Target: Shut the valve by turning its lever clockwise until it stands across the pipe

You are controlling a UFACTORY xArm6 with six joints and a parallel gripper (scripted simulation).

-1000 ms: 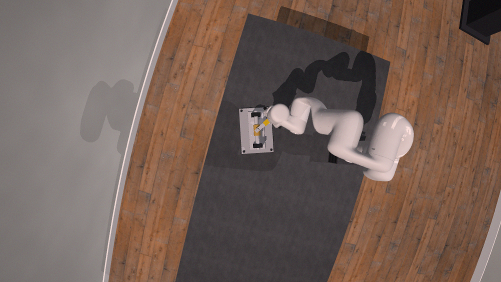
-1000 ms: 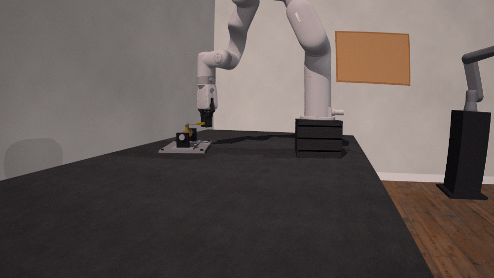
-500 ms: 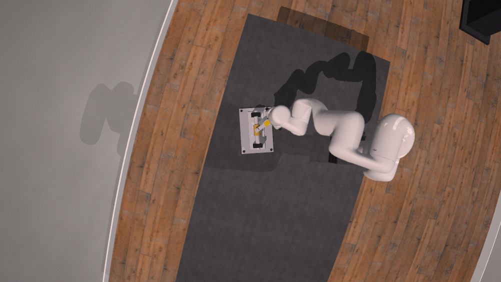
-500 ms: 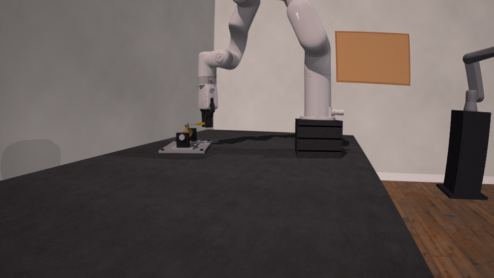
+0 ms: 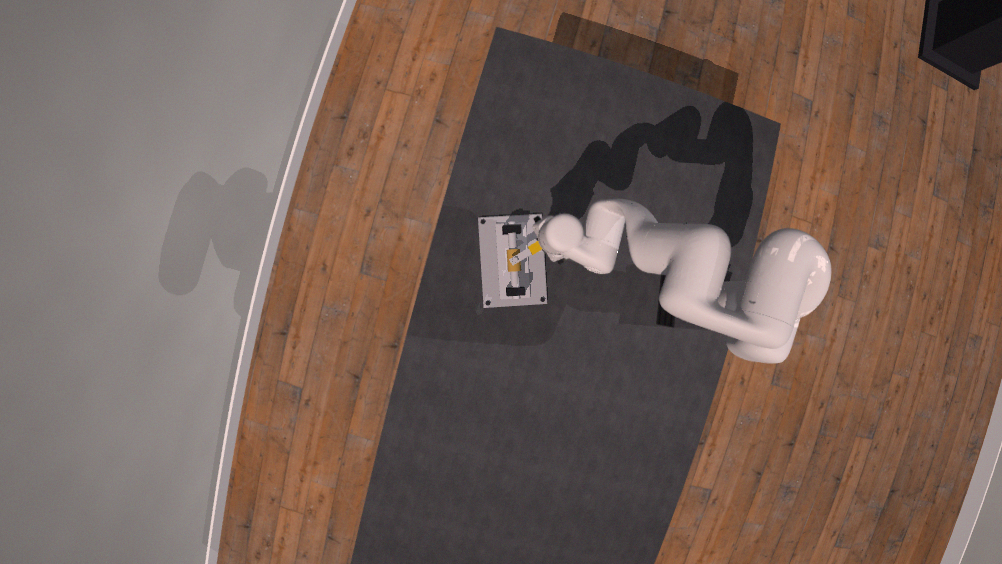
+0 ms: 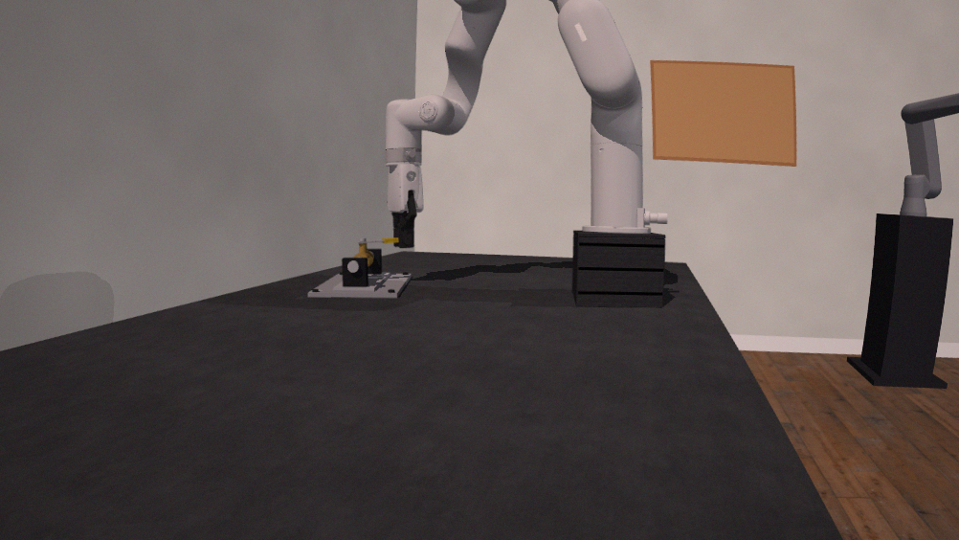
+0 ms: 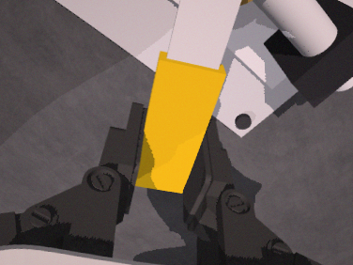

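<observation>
The lever lies 40 mm to the left of my hand and 30 mm ahead of it.
</observation>
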